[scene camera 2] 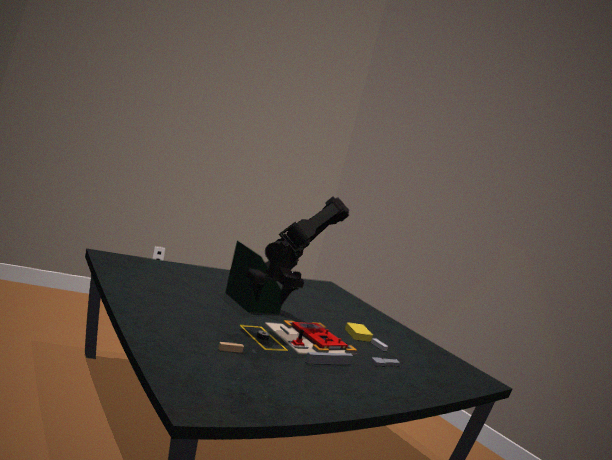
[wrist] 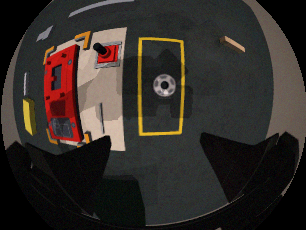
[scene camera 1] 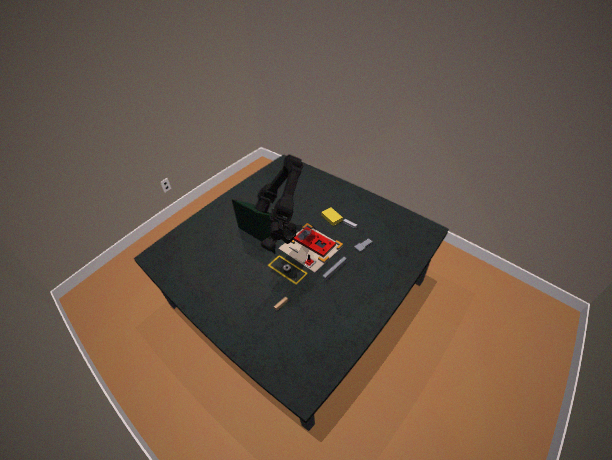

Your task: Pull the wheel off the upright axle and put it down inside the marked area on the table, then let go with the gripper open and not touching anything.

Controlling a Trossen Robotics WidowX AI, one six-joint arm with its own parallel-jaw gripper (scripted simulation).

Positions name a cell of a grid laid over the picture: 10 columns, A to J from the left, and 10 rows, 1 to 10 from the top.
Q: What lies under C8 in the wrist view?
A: The gripper.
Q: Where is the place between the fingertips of the gripper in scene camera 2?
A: At E7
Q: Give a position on a red board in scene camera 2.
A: F8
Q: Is the gripper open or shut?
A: Open.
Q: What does the gripper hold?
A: Nothing.
